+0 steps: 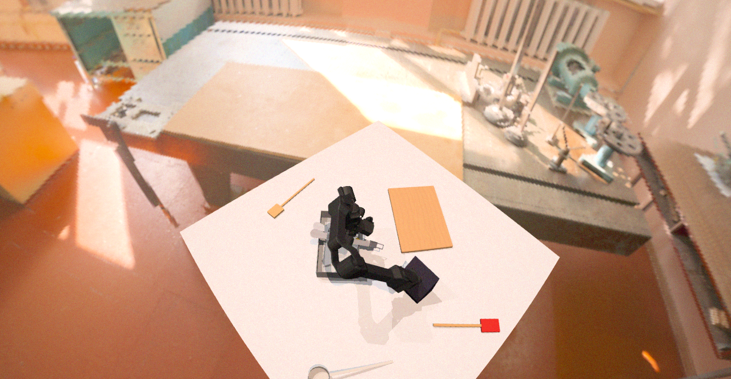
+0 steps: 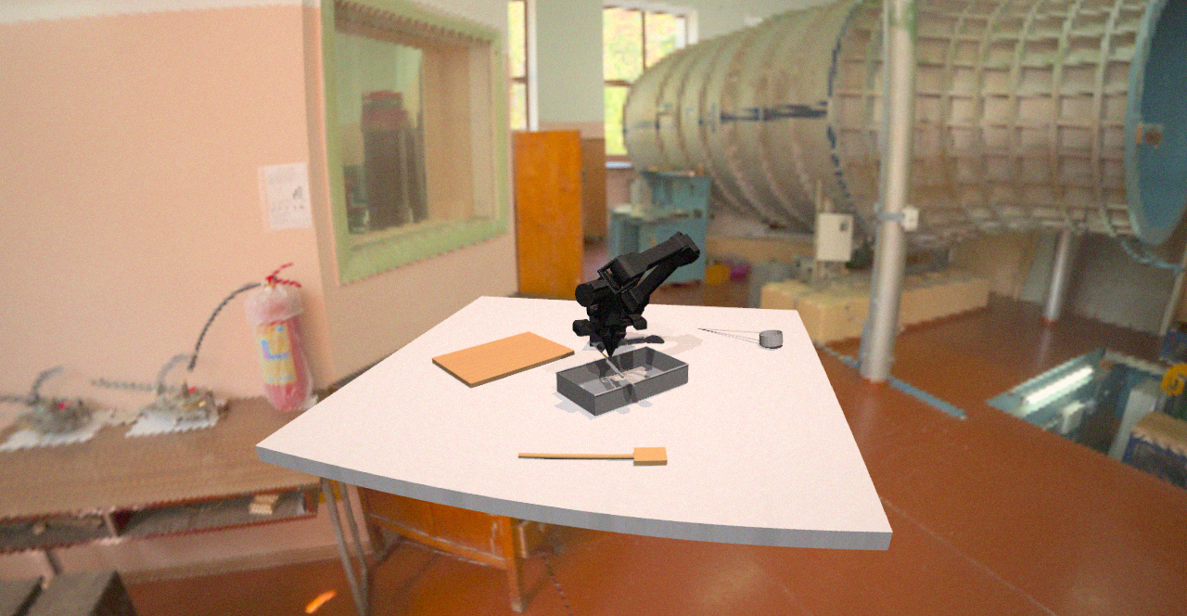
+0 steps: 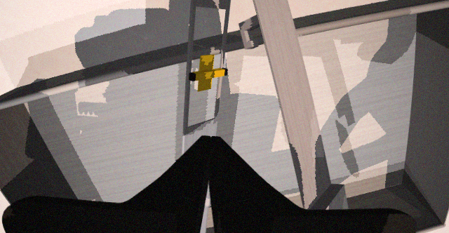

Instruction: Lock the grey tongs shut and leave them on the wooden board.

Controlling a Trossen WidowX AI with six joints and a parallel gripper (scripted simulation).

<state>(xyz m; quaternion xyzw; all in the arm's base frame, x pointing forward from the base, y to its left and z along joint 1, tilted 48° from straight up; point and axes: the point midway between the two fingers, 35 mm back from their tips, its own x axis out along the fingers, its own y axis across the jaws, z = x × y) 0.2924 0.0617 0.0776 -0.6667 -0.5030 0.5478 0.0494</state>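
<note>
The yellow piece lies 20 mm to the right of my gripper tip, 20 mm behind it and 10 mm below it. The rest, counted from my gripper tip: wooden board: 350 mm to the right, 70 mm below, 50 mm behind; roasting tin: 50 mm below, 40 mm to the left, 20 mm ahead.
</note>
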